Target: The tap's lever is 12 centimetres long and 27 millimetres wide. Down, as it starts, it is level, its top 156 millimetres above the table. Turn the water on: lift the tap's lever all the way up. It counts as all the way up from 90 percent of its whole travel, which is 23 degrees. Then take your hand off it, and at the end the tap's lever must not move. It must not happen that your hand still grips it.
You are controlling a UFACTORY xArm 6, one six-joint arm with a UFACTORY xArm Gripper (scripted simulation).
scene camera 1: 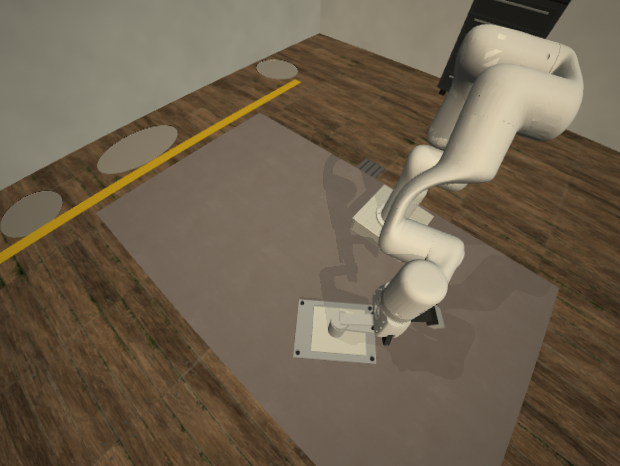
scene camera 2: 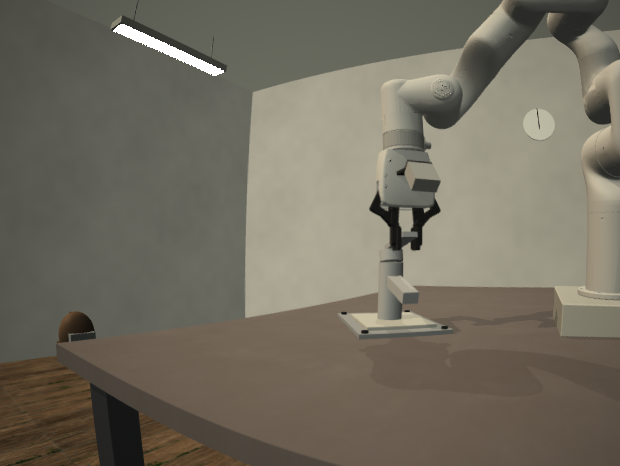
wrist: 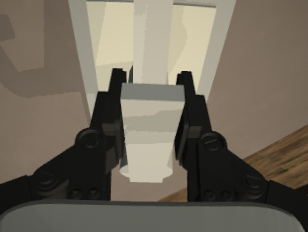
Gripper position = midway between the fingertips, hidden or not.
In view: the gripper (scene camera 2: 406, 250) and a tap lever (wrist: 151, 113).
The gripper also shows in the wrist view (wrist: 150, 89).
